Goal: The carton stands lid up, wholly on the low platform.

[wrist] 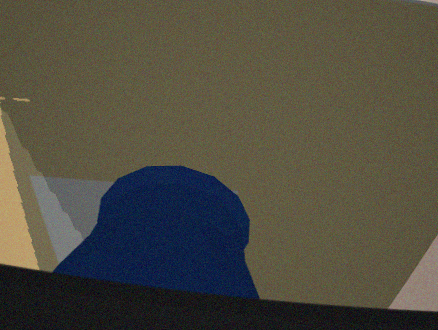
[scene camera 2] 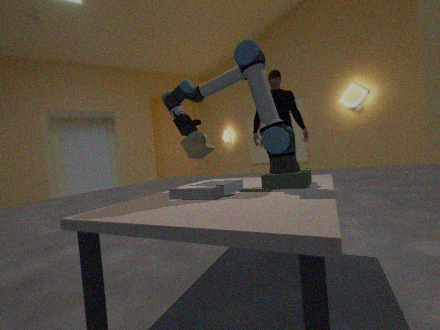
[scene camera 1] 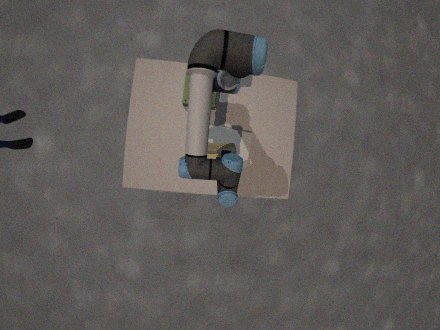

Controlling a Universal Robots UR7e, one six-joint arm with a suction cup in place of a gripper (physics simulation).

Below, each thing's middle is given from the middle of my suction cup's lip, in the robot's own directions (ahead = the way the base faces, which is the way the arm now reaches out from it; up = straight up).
Labels:
I see my suction cup 3 cm past the carton [wrist: 315, 122], 1 cm to the left of it and 6 cm above it. Round my suction cup: low platform [scene camera 2: 208, 189]: 10 cm behind, 5 cm to the left, 28 cm below.

